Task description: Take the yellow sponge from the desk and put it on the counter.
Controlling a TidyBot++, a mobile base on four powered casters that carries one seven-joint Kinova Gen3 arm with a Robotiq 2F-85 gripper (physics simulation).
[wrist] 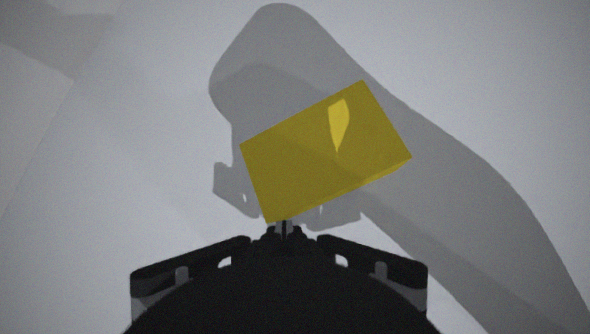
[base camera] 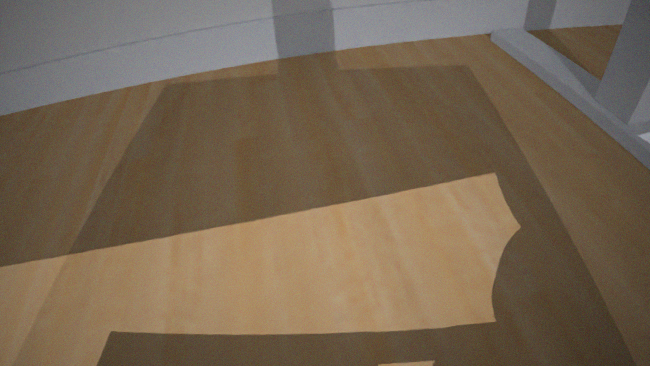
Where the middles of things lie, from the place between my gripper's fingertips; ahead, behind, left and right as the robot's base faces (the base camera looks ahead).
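Labels:
Yellow sponge (wrist: 345, 141): 7 cm to the right of my hand, 1 cm ahead of it, 2 cm above it.

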